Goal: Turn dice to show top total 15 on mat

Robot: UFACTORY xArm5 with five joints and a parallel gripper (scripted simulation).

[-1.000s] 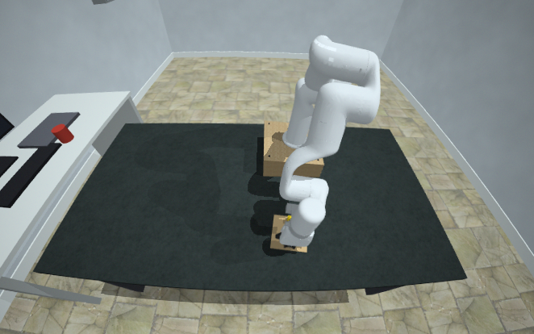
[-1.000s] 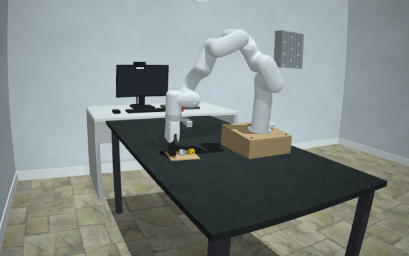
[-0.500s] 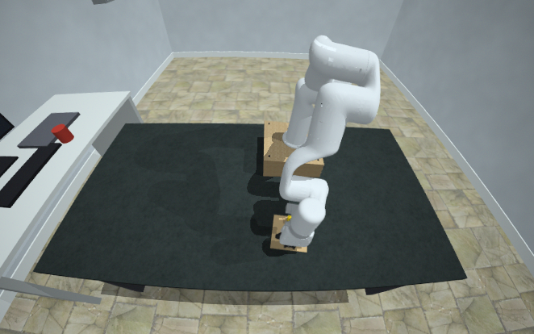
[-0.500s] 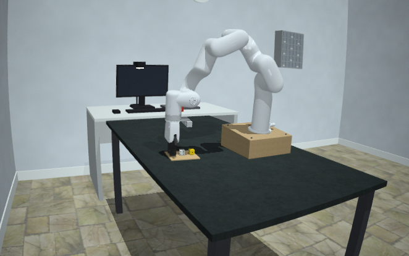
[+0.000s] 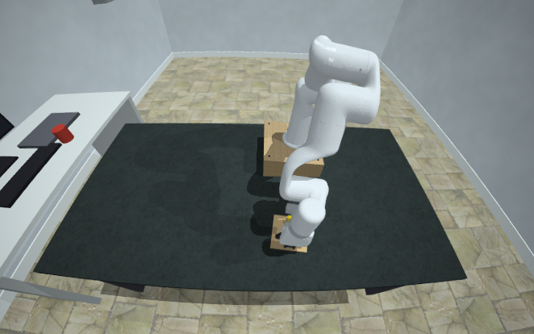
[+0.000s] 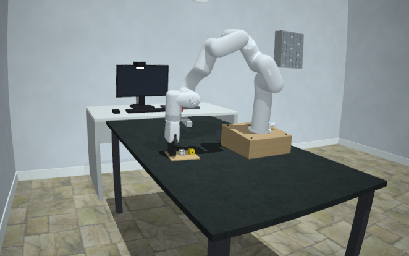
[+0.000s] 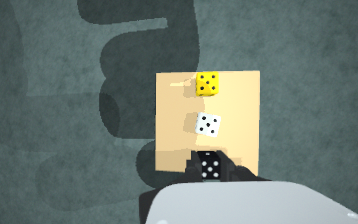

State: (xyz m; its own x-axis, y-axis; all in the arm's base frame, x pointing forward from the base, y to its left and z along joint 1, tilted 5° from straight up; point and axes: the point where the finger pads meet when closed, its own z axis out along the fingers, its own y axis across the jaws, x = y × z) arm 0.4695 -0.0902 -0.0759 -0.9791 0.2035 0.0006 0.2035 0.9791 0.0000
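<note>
Right now the black die is 10 mm below my hand. Also, from my hand: tan mat (50 mm behind, 10 mm to the left, 30 mm below); yellow die (100 mm behind, 20 mm to the left, 10 mm below); white die (50 mm behind, 10 mm to the left, 10 mm below).
</note>
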